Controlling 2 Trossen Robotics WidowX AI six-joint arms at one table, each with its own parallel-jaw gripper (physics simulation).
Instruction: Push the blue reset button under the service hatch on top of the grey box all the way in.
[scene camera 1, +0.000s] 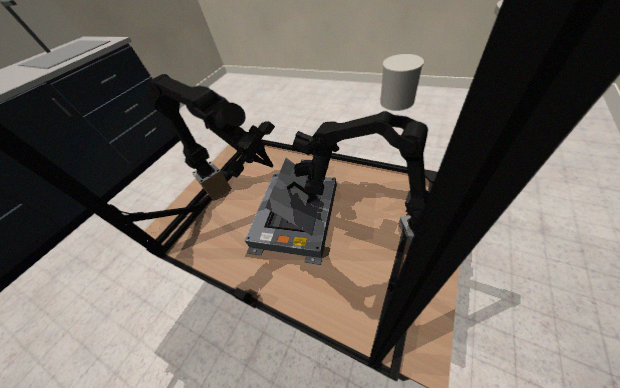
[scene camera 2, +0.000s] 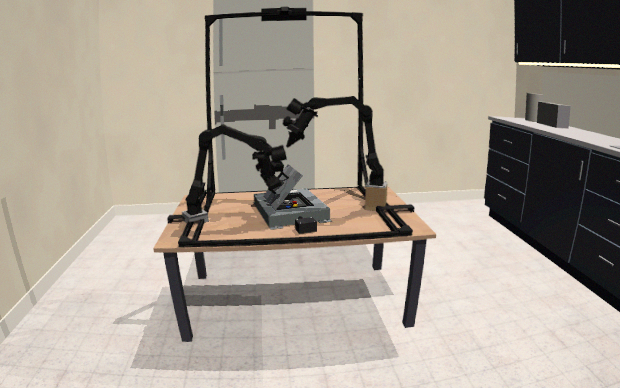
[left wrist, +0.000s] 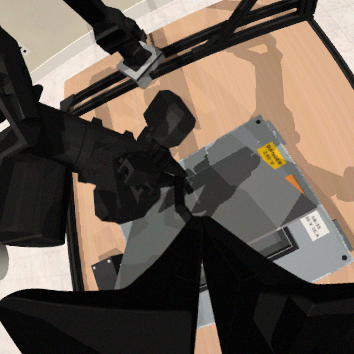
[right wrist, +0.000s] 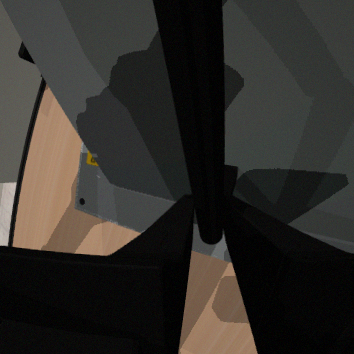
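Observation:
The grey box (scene camera 1: 257, 232) (scene camera 2: 285, 218) (left wrist: 326, 251) (right wrist: 102, 197) sits mid-table. Its hatch (scene camera 1: 300, 216) (scene camera 2: 291, 184) (left wrist: 265, 200) (right wrist: 285, 45) is tilted steeply open. My right gripper (scene camera 1: 313, 197) (scene camera 2: 272, 188) (right wrist: 206, 203) is shut on the hatch's black handle (right wrist: 200, 100) (left wrist: 180, 201). In scene camera 2 the small blue button (scene camera 2: 288, 206) shows in the box opening beside red and yellow parts; how deep it sits is too small to tell. My left gripper (scene camera 1: 271, 165) (scene camera 2: 289, 145) (left wrist: 199, 223) is shut and empty, above the box and raised hatch, apart from both.
A small black block (scene camera 2: 306, 225) is at the table's near edge in scene camera 2. My right arm (scene camera 1: 372, 125) (scene camera 2: 225, 131) reaches over the box close to my left gripper. Black frame rails (scene camera 1: 300, 324) (scene camera 2: 300, 241) run along the table (scene camera 1: 300, 295) (scene camera 2: 235, 200).

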